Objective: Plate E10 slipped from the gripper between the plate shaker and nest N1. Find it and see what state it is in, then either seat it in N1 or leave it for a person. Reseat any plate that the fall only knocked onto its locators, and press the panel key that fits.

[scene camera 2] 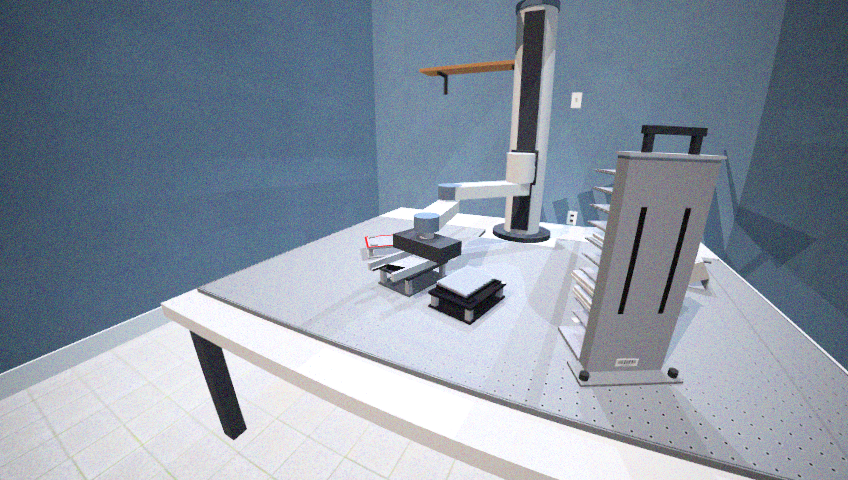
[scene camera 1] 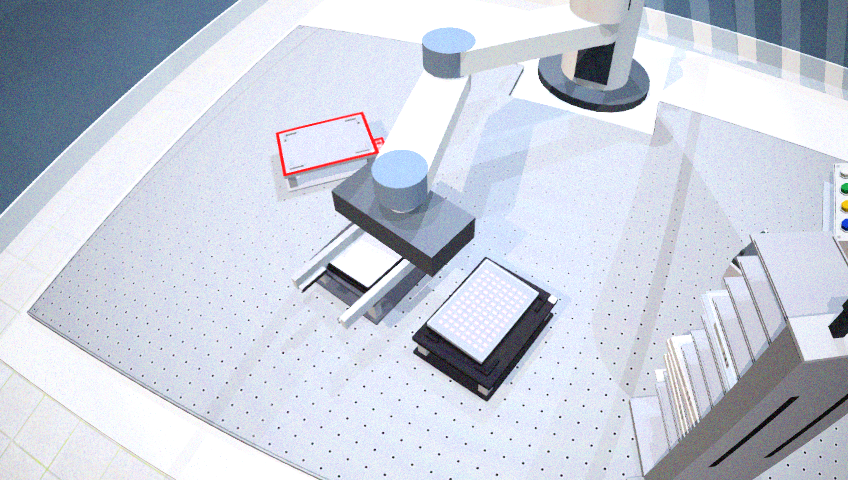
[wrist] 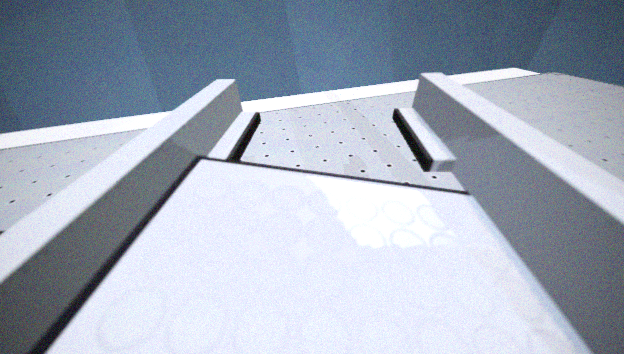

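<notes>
My gripper (scene camera 1: 321,302) (scene camera 2: 383,270) (wrist: 325,98) is shut to a narrow stance, with a gap between its pads and nothing held there. Its two long fingers lie over a pale, dark-edged plate (scene camera 1: 365,261) (wrist: 260,250) on a low grey stand (scene camera 2: 408,285). In the wrist view the plate's front edge runs slantwise to the fingers, and the fingers hide its sides. Another plate (scene camera 1: 483,309) (scene camera 2: 467,281) with a grid of wells lies on a black two-deck stand (scene camera 1: 517,333) (scene camera 2: 452,295) beside it. I cannot read which plate is E10 or which stand is N1.
A red-edged stand (scene camera 1: 327,144) (scene camera 2: 380,240) is behind the gripper, partly hidden by the arm in scene camera 2. A tall grey rack (scene camera 1: 821,380) (scene camera 2: 654,249) with several shelves stands at the right. Part of the key panel (scene camera 1: 836,214) shows at the right edge.
</notes>
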